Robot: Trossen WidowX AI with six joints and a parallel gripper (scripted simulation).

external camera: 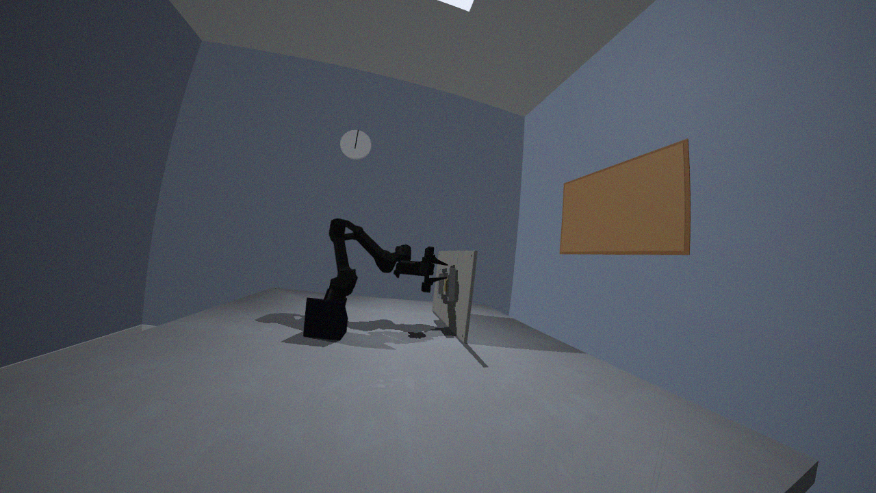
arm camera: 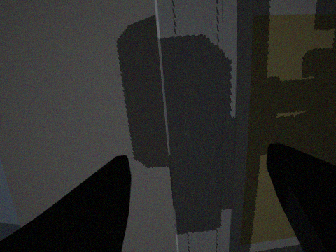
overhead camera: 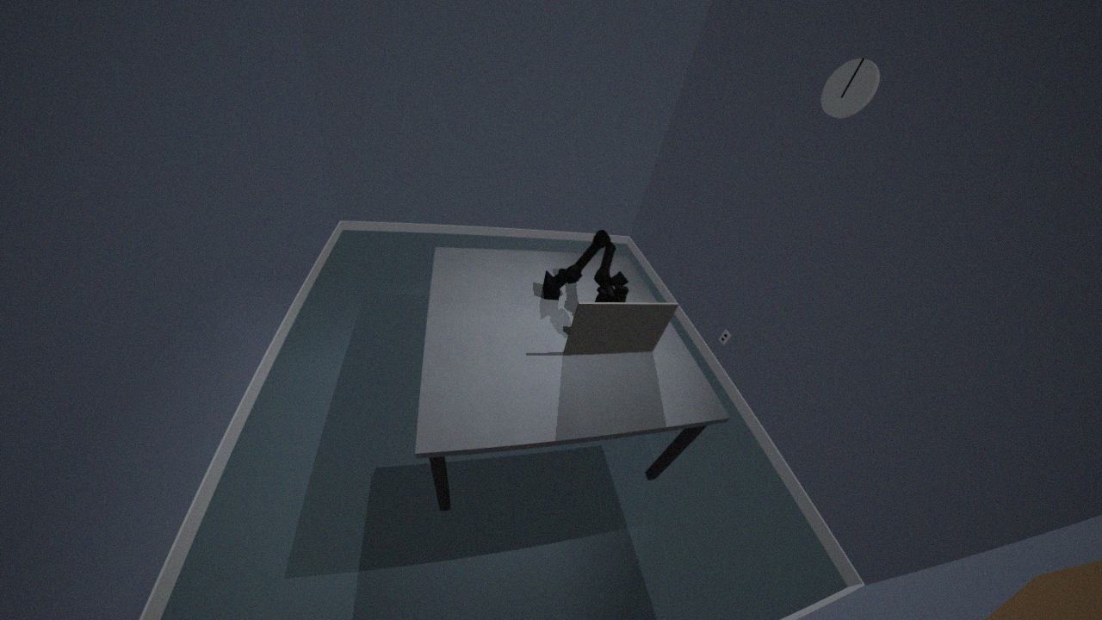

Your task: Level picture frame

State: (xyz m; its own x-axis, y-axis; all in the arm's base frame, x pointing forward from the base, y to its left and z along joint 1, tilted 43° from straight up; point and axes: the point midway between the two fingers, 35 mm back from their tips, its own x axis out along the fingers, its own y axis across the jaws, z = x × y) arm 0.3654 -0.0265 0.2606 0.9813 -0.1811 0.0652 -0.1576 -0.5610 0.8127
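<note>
My gripper tip is 1 cm short of the picture frame and 5 cm above it. From my gripper tip the other things lie so: wall panel: 2 cm ahead, 1 cm to the left, 7 cm below.
</note>
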